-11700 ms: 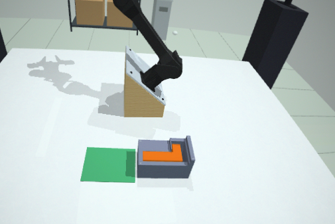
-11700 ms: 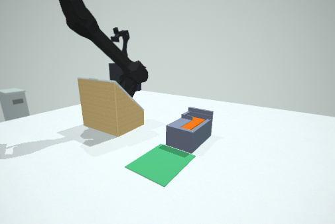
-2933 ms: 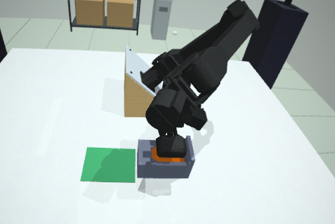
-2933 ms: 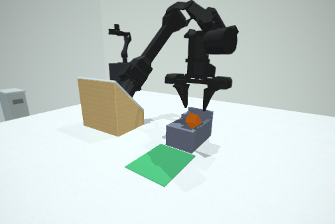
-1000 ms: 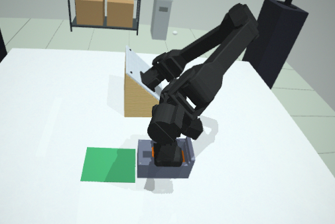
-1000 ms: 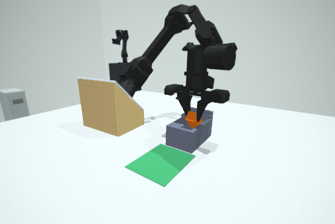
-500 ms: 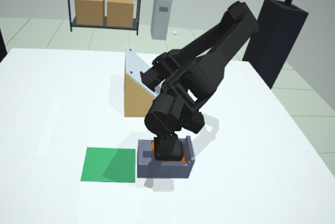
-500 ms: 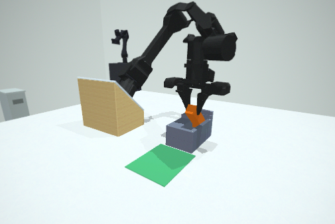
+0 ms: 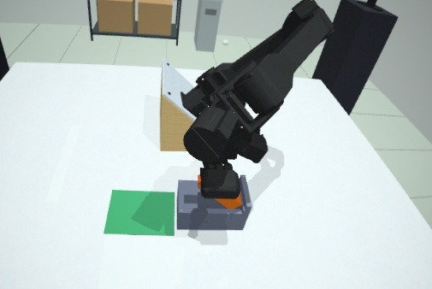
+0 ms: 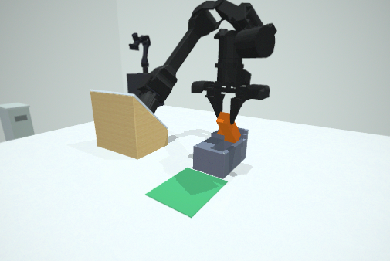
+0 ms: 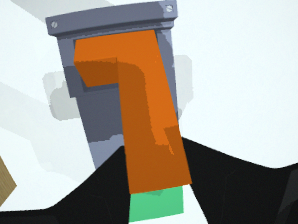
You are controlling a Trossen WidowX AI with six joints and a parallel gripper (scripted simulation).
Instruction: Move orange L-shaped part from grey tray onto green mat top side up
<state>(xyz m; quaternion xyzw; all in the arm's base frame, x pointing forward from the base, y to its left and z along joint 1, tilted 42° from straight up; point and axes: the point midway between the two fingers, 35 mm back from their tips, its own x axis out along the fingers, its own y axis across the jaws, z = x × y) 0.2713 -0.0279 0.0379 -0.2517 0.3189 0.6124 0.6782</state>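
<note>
Now: gripper tip 3 cm past the green mat, 14 cm to the left of it and 14 cm above it. Also, from my gripper tip: orange L-shaped part (1 cm behind, 4 cm to the left, 3 cm below).
</note>
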